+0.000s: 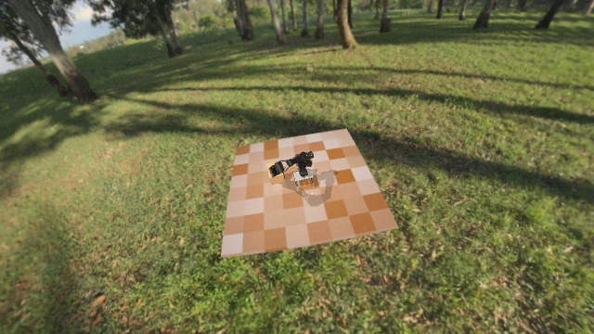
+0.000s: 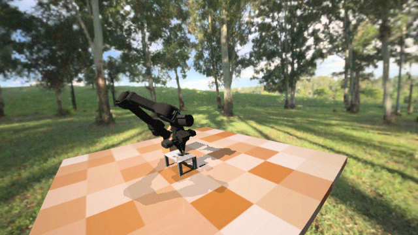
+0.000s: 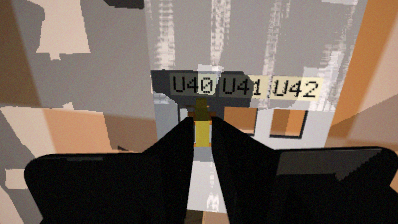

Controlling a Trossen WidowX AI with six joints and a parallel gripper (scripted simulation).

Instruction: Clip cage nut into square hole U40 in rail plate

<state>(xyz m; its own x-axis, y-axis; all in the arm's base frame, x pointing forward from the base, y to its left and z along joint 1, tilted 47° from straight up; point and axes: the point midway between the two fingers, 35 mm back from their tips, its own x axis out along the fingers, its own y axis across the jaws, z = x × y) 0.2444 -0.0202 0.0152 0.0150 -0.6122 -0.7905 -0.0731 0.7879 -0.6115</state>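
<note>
My gripper tip is now 1 cm above the cage nut.
</note>
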